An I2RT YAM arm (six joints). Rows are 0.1 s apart.
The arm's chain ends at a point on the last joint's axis. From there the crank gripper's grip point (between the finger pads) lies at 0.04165 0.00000 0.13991 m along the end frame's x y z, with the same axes.
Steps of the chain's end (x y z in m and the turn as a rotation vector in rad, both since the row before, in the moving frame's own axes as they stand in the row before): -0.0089, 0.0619, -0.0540, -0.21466, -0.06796, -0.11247; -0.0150, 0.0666, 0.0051, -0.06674, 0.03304, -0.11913; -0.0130, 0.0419, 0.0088, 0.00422, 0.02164, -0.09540; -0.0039, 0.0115, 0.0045, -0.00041, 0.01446, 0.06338; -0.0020, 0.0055, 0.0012, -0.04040, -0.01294, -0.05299; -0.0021, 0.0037, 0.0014, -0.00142, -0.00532, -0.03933; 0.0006, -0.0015, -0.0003, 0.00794, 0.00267, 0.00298
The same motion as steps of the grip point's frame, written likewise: -0.0170, 0.0878, -0.0542, -0.21466, -0.06796, -0.11247; -0.0102, 0.0706, 0.0035, -0.06674, 0.03304, -0.11913; -0.0102, 0.0372, 0.0079, 0.00422, 0.02164, -0.09540; -0.0020, 0.0143, 0.0039, -0.00041, 0.01446, 0.06338; -0.0037, 0.0090, 0.0017, -0.04040, -0.01294, -0.05299; -0.0029, 0.0023, 0.0016, -0.00142, -0.00532, -0.03933; 0.0010, -0.0025, -0.0004, 0.00794, 0.00267, 0.00298
